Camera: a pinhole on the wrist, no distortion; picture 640 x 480 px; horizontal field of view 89.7 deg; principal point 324.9 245.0 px. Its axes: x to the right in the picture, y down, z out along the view. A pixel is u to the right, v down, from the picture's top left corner.
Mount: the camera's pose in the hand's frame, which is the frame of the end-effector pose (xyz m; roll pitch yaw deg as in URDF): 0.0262 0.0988 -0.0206 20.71 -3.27 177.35
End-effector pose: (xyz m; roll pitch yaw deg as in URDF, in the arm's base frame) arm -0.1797 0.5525 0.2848 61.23 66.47 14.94
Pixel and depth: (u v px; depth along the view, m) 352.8 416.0 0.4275
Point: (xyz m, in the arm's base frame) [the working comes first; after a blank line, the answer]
In the camera's frame: 0.0371 0.2273 0.4275

0.1511 0.2414 0.3740
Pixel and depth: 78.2 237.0 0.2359
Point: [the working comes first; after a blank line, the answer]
In the camera's frame: -0.1809 -0.0059 0.2359

0.1452 0.5583 0.1787
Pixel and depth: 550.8 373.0 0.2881
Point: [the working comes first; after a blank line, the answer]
In the camera's frame: 0.2023 0.1146 0.2881

0.0218 0.3845 0.5232
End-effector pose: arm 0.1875 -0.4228 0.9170 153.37 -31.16 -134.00
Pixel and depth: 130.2 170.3 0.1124
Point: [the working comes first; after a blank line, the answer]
In the camera's frame: -0.0680 -0.0261 0.1124

0.0038 -0.3617 0.9767
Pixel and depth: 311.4 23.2 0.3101
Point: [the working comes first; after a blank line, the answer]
In the camera's frame: -0.0130 -0.2138 0.3101

-0.1718 -0.1468 0.9596
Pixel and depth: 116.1 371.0 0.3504
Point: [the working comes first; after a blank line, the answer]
In the camera's frame: -0.2274 0.1372 0.3504

-0.2357 -0.5337 0.8290
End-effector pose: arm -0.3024 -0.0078 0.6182 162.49 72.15 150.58
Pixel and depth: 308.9 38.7 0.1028
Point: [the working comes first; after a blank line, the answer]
In the camera's frame: -0.0051 -0.0659 0.1028

-0.2214 0.1794 0.5831
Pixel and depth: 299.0 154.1 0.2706
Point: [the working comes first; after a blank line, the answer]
In the camera's frame: -0.0218 -0.0765 0.2706

-0.0715 0.2217 0.5177
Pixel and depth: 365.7 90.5 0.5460
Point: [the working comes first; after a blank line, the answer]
In the camera's frame: 0.0693 -0.2622 0.5460

0.1913 0.4421 0.5496
